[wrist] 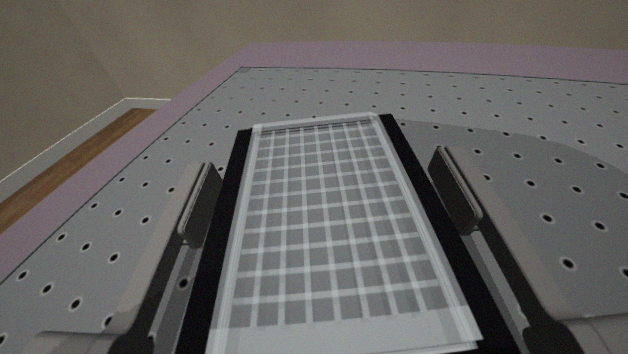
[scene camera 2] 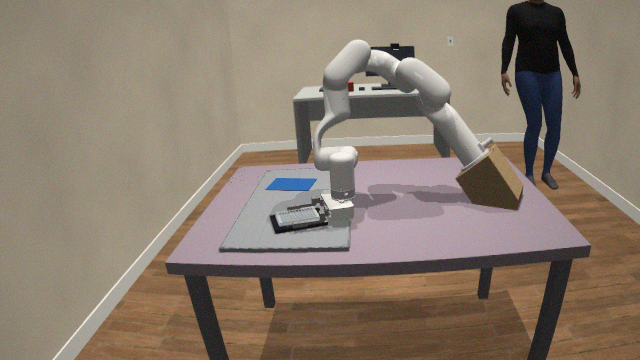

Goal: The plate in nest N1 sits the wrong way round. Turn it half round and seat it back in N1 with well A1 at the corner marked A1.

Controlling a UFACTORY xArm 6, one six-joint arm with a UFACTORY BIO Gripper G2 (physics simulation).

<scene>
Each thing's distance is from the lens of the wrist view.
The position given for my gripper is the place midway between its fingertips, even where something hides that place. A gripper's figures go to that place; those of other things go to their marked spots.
my gripper (wrist: 322, 164): 0.12 m
clear well plate (wrist: 329, 240): 0.09 m
</scene>
